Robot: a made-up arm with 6 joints.
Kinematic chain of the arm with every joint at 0, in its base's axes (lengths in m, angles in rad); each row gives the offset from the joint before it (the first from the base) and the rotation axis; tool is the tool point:
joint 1: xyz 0 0 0.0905 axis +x
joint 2: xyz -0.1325 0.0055 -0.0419 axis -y
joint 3: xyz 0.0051 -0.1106 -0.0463 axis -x
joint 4: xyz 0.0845 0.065 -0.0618 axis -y
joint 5: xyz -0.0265 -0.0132 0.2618 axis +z
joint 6: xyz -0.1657 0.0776 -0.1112 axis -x
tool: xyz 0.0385 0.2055 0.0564
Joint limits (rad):
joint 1: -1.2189..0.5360
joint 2: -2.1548..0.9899
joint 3: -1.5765..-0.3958
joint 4: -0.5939..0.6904
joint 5: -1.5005..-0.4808
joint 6: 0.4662..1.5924
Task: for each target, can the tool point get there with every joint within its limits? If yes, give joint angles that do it. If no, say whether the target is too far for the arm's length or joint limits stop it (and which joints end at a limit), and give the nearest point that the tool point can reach.
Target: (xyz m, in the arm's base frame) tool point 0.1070 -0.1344 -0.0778
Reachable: yes | joints -0.9319 -1.6680 -0.9830 0.2792 -0.7752 0.6197
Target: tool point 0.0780 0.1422 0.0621
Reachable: yes | joints 0.1794 -0.6960 -0.5951 0.5414 -0.9702 0.9319
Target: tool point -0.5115 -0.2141 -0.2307
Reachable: no: joint limits stop it (at a limit: joint 2, joint 3, joint 4, joint 5, joint 6) | nearest point -0.3906 -0.1797 -0.1790 | short by 0.136 m
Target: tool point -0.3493 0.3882 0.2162
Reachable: no: joint limits stop it (at a limit: joint 1, joint 2, joint 4, joint 6) | nearest point -0.2646 0.2678 0.2085 | short by 0.147 m
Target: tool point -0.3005 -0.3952 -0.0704
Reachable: no: joint limits stop it (at a limit: joint 1, joint 2, joint 5, joint 6) | nearest point -0.2521 -0.3581 -0.0820 | short by 0.062 m
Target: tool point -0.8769 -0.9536 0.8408
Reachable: no: too far | nearest point -0.3173 -0.2283 0.2701 | short by 1.079 m
